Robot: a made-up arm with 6 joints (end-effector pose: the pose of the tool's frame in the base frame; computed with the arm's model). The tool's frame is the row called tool. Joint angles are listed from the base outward.
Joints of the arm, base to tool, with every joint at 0 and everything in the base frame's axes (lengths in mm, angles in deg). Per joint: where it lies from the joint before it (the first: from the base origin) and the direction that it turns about. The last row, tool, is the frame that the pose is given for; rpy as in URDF.
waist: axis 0 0 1 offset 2 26 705
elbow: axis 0 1 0 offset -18 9 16
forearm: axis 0 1 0 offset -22 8 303
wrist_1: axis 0 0 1 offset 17 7 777
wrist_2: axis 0 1 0 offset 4 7 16
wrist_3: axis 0 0 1 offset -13 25 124
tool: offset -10 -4 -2 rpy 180 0 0
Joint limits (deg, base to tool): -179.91..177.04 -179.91..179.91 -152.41..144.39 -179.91..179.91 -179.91..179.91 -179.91..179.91
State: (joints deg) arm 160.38 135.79 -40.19 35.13 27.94 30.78
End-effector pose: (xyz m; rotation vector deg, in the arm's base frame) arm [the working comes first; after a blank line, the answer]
Working (the frame after each row of the table, in the pose's form):
after waist: 0.0020 0.0260 0.7050 0.00 0.00 160.38
after elbow: 0.0159 0.0115 0.7210 -157.94 27.31 64.15
after forearm: -0.2006 0.0802 0.5192 -122.61 21.20 111.17
after wrist_1: -0.9298 0.3327 0.4264 112.03 -58.01 -113.35
after wrist_2: -0.9476 0.3305 0.4256 130.07 -50.24 -79.28
after wrist_3: -1.0697 0.3238 0.3907 105.06 -77.77 -64.77

-1.0673 0.3345 0.3911 -37.61 54.41 -65.34
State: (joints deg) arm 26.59 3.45 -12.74 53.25 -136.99 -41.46
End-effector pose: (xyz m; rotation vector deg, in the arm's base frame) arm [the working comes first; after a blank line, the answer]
Working (the frame after each row of the table, in the pose's form):
after waist: 0.0020 0.0260 0.7050 0.00 0.00 26.59
after elbow: -0.0181 0.0260 0.7210 -0.80 3.39 26.58
after forearm: -0.0250 0.0315 1.0248 2.16 -9.12 26.53
after wrist_1: -0.1253 -0.0109 1.7943 -2.33 -9.81 79.65
after wrist_2: -0.1338 -0.0069 1.8096 93.87 -118.10 40.19
after wrist_3: -0.1565 -0.0688 1.7009 124.59 -74.25 24.90

-0.1578 -0.0591 1.6959 -34.58 -19.86 -59.22
